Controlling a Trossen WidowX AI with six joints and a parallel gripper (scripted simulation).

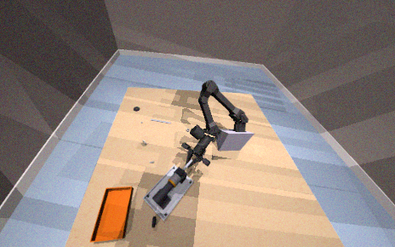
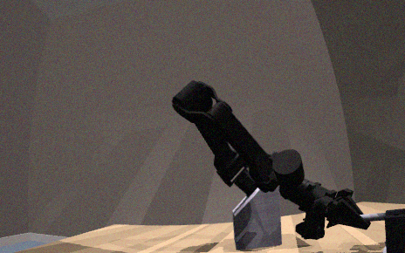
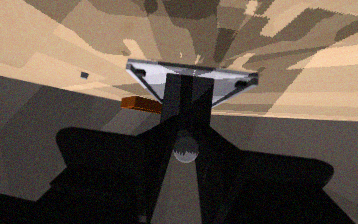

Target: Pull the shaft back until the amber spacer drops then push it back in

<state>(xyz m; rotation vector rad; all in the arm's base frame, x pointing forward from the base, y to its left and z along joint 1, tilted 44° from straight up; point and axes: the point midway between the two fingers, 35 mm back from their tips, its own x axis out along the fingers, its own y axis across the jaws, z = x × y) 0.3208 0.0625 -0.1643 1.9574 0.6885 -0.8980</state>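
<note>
Now: the grey shaft 4 cm to the left of my gripper tip, 4 cm ahead of it and 2 cm above it. The rest, counted from my gripper tip: orange tray (34 cm ahead, 18 cm to the left, 5 cm below).
</note>
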